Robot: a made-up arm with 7 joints.
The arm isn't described. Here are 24 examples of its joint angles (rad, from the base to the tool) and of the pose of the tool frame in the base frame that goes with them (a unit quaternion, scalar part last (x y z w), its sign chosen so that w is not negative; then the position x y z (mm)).
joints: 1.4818 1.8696 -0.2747 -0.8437 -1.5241 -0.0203 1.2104
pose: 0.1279 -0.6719 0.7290 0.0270 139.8 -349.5 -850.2
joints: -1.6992 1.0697 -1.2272 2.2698 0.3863 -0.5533 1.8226
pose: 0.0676 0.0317 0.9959 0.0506 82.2 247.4 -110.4
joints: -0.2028 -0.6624 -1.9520 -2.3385 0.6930 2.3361 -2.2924
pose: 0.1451 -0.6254 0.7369 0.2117 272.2 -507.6 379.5
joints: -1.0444 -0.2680 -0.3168 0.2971 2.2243 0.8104 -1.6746
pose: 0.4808 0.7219 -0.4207 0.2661 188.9 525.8 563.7
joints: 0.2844 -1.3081 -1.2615 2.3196 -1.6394 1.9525 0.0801
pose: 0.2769 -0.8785 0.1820 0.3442 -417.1 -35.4 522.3
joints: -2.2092 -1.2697 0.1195 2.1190 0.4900 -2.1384 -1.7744
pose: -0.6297 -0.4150 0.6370 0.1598 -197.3 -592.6 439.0
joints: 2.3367 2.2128 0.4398 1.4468 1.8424 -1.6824 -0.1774
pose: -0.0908 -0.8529 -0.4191 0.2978 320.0 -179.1 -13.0
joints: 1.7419 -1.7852 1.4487 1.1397 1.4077 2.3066 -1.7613
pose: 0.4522 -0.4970 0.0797 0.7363 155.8 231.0 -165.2
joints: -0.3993 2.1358 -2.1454 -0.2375 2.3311 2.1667 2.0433
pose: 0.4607 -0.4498 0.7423 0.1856 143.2 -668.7 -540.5
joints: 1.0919 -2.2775 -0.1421 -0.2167 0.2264 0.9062 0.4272
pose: -0.1591 -0.5237 -0.3141 0.7757 138.6 1028.9 461.1
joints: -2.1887 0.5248 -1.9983 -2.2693 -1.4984 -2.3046 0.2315
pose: -0.6474 -0.0035 0.4368 0.6246 -135.7 666.2 75.9
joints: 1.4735 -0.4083 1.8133 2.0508 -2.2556 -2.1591 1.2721
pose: 0.0030 0.9362 0.3423 0.0794 196.8 734.6 496.7
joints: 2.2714 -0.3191 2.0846 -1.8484 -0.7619 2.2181 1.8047
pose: 0.2960 -0.1075 0.8391 0.4435 -13.0 -67.3 314.1
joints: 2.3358 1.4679 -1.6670 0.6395 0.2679 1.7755 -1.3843
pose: -0.8138 -0.5805 0.0153 0.0226 -522.1 -147.5 -360.9
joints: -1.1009 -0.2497 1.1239 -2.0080 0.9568 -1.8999 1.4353
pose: 0.4853 0.7226 0.3863 0.3051 -216.3 116.4 712.6
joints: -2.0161 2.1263 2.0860 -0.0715 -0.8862 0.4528 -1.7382
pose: 0.1279 -0.1781 -0.8411 0.4944 -183.3 426.6 500.3
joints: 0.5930 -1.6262 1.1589 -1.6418 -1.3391 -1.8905 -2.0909
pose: 0.5291 0.2384 0.4116 0.7027 -33.5 429.0 323.9
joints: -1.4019 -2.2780 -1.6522 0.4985 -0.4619 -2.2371 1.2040
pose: 0.1609 -0.7491 -0.6302 0.1255 373.8 -389.2 667.2
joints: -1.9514 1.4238 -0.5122 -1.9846 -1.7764 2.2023 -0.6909
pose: -0.2336 0.1431 -0.9597 0.0634 -71.0 137.7 -311.2
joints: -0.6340 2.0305 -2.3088 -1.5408 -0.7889 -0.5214 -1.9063
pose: 0.2801 -0.7116 0.2734 0.5834 367.1 -177.9 -74.8
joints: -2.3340 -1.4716 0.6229 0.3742 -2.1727 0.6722 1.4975
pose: -0.6777 -0.7306 -0.0271 0.0787 329.2 -440.6 227.2
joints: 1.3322 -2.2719 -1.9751 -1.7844 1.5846 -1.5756 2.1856
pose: 0.0491 0.1026 -0.9361 0.3328 -381.9 -21.5 231.2
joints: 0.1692 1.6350 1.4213 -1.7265 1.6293 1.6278 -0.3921
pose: -0.2141 0.1611 -0.6925 0.6698 805.9 361.5 511.1
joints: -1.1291 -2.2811 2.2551 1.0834 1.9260 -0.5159 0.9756
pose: 0.9077 -0.0706 -0.1290 0.3930 104.8 -275.7 -145.9
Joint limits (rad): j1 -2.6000..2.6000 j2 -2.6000..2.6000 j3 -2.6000..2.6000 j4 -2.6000..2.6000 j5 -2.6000..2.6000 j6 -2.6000..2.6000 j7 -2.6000..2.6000
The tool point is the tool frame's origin. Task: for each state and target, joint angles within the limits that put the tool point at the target. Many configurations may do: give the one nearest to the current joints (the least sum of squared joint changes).
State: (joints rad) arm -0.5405 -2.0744 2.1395 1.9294 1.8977 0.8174 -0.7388
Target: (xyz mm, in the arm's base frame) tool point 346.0 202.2 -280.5
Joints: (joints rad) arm -0.5177 -2.1911 2.2565 2.1540 1.5833 0.8342 -0.5399
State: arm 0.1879 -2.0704 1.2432 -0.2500 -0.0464 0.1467 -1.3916
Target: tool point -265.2 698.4 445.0
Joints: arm -0.0364 -1.8159 0.3320 -0.0291 -0.4051 0.0142 -0.8767
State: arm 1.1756 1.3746 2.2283 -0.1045 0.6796 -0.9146 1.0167
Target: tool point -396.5 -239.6 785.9
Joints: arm 1.6227 0.8883 2.2995 -0.0199 0.3699 -0.9392 0.6683
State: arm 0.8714 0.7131 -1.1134 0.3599 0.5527 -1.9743 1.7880
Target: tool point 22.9 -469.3 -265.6
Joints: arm 0.8856 0.9458 -0.9850 0.5513 0.5408 -2.4152 1.6377
